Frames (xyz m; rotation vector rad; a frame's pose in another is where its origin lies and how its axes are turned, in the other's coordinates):
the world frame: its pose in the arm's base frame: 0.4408 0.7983 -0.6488 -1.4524 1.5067 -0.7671
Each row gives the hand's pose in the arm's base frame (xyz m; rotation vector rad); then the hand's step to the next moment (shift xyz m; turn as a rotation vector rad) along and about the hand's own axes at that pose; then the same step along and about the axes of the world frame.
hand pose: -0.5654 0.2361 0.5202 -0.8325 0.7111 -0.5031
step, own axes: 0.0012 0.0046 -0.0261 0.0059 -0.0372 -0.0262
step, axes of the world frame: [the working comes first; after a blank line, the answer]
step, axes of the arm's base frame: -0.0178 -0.0108 -0.0164 -0.0201 -0.0382 0.0154

0.0122 0.0211 -0.0106 0.0334 -0.0097 -0.0299
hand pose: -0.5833 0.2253 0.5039 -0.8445 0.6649 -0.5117
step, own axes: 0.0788 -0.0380 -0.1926 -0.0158 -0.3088 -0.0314
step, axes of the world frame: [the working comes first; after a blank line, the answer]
step, axes of the arm's base frame: -0.0883 -0.1704 -0.0889 -0.0795 -0.1809 0.2399

0.1764 0.0965 -0.0657 0.1303 -0.2014 -0.1976
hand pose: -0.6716 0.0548 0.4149 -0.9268 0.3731 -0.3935
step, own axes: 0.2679 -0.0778 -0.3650 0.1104 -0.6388 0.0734
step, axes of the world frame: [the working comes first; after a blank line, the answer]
step, axes of the arm's base frame: 0.0474 -0.4229 -0.1730 0.0247 -0.3470 0.5519

0.4488 0.0805 0.0558 0.2469 -0.5456 -0.2589
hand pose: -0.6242 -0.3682 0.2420 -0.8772 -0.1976 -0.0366
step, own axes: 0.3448 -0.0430 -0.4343 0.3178 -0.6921 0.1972
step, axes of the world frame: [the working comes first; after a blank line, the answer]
step, axes of the arm's base frame: 0.4016 -0.3436 -0.1731 0.2028 -0.2760 0.7082

0.3967 -0.0645 0.3845 0.1631 -0.7538 -0.1551
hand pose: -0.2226 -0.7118 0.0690 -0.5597 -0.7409 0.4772
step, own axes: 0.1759 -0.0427 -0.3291 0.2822 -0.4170 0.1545
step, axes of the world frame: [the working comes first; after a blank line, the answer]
step, axes of the arm's base frame: 0.3644 -0.0288 -0.0865 0.1545 -0.1025 0.4930

0.0698 -0.0860 0.3589 0.0264 -0.5194 -0.0834
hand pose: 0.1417 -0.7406 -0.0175 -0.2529 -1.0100 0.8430
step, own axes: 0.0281 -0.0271 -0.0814 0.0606 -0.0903 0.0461
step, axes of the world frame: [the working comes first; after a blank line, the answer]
step, axes of the arm's base frame: 0.0880 0.0170 -0.0106 0.0229 -0.0249 0.1132

-0.0085 -0.0270 0.0857 0.0065 -0.1139 -0.0306
